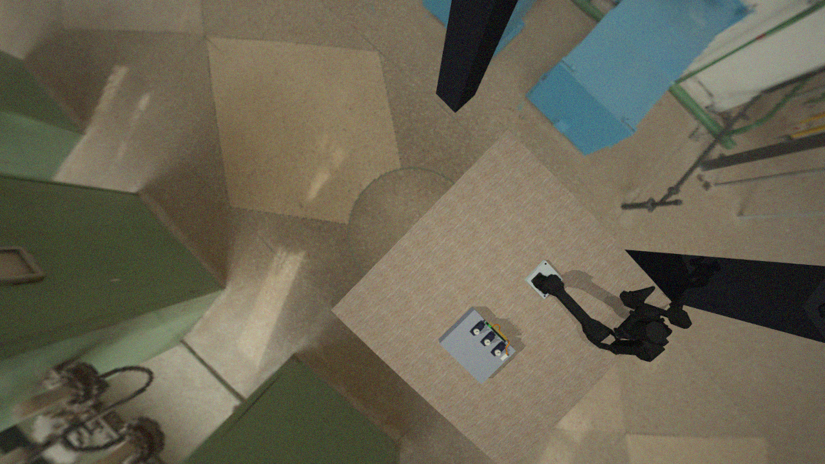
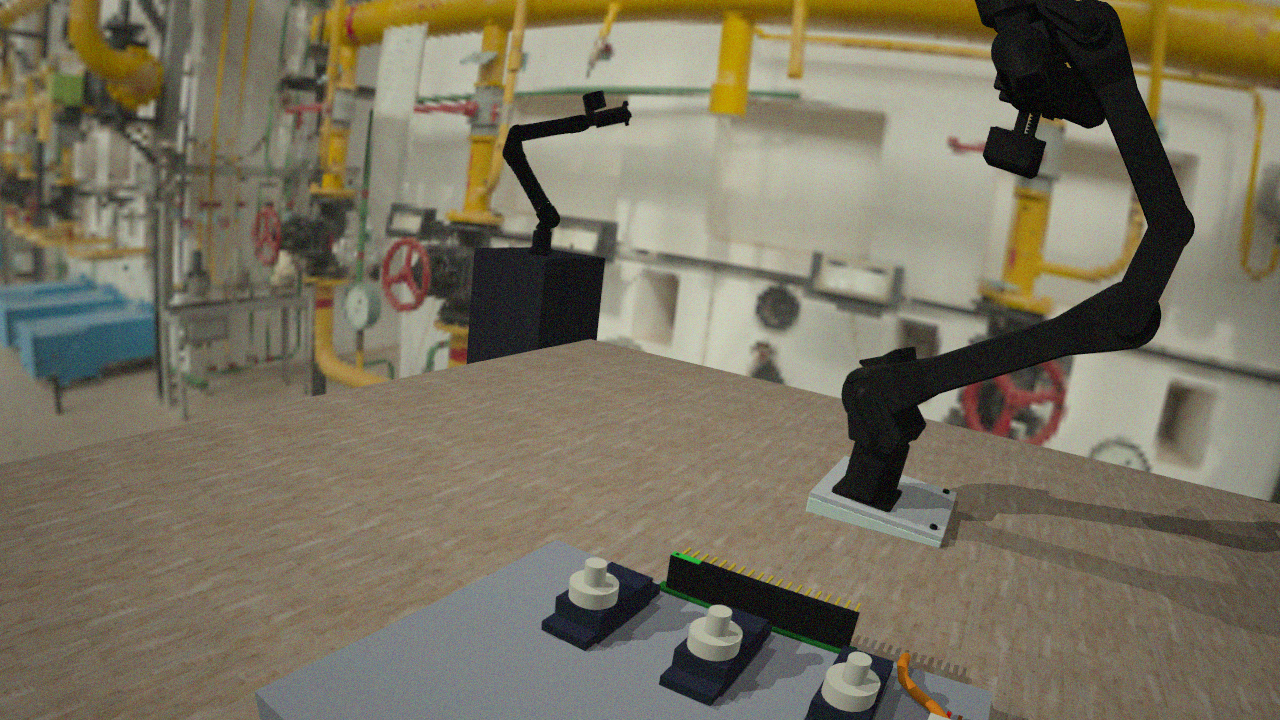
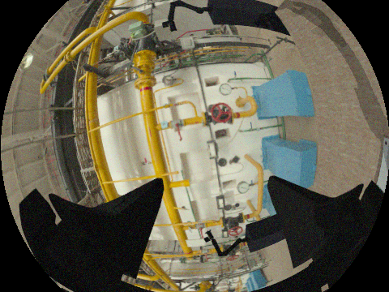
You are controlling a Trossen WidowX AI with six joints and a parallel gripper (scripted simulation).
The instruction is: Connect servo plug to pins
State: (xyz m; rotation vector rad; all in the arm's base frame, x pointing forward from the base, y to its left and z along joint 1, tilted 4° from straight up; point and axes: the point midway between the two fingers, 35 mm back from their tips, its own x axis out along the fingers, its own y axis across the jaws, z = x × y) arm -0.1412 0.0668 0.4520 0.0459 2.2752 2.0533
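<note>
The black pin strip lies 52 cm ahead of my gripper tip, 9 cm to the right of it and 40 cm below it. The rest, counted from my gripper tip: grey holder plate 68 cm ahead, 8 cm to the right, 44 cm below; green band 52 cm ahead, 14 cm to the right, 39 cm below.
</note>
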